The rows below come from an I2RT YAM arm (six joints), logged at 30 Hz.
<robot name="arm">
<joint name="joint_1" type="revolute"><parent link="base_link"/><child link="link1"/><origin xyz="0.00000 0.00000 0.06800"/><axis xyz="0 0 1"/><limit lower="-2.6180" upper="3.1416"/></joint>
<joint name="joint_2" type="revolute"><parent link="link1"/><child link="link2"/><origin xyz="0.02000 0.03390 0.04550"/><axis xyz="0 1 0"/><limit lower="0.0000" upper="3.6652"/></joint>
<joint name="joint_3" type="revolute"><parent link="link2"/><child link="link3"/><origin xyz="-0.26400 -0.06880 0.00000"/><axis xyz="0 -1 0"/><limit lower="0.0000" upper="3.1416"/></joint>
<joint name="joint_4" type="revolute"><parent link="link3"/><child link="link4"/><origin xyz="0.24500 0.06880 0.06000"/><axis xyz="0 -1 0"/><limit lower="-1.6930" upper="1.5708"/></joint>
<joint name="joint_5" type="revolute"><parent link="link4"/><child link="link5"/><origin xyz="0.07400 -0.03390 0.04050"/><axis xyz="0 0 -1"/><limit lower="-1.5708" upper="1.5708"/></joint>
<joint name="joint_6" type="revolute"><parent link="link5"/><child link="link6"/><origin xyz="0.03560 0.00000 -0.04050"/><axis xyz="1 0 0"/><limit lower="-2.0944" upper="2.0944"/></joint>
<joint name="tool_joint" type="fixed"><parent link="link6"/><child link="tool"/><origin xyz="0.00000 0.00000 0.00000" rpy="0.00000 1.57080 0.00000"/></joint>
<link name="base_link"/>
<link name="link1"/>
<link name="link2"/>
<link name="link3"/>
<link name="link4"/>
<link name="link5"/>
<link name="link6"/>
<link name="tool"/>
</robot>
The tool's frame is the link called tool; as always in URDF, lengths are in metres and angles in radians.
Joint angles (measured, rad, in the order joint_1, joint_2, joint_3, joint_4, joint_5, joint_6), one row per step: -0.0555 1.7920 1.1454 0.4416 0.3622 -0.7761; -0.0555 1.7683 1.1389 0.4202 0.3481 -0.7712; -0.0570 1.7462 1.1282 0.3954 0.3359 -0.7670; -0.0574 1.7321 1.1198 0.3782 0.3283 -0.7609; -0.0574 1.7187 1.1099 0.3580 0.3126 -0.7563; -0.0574 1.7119 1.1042 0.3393 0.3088 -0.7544; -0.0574 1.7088 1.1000 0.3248 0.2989 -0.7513; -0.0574 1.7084 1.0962 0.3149 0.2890 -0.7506; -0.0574 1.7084 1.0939 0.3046 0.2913 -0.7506; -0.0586 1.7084 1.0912 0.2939 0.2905 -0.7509; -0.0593 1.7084 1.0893 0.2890 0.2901 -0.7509; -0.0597 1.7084 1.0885 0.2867 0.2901 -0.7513; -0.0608 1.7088 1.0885 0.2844 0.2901 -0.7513
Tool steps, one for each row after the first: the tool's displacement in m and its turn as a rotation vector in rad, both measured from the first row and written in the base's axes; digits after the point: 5 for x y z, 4 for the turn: -0.00433 0.00071 0.00482 0.0075 0.0021 0.0129; -0.00917 0.00078 0.00713 0.0147 0.0137 0.0224; -0.01250 0.00107 0.00787 0.0227 0.0227 0.0281; -0.01591 0.00179 0.00745 0.0316 0.0375 0.0422; -0.01802 0.00204 0.00612 0.0356 0.0543 0.0452; -0.01927 0.00245 0.00432 0.0420 0.0687 0.0538; -0.01997 0.00283 0.00213 0.0463 0.0816 0.0630; -0.02062 0.00279 0.00030 0.0468 0.0942 0.0605; -0.02135 0.00239 -0.00171 0.0480 0.1076 0.0599; -0.02178 0.00215 -0.00286 0.0488 0.1144 0.0595; -0.02198 0.00200 -0.00336 0.0487 0.1176 0.0591; -0.02204 0.00158 -0.00375 0.0490 0.1202 0.0579
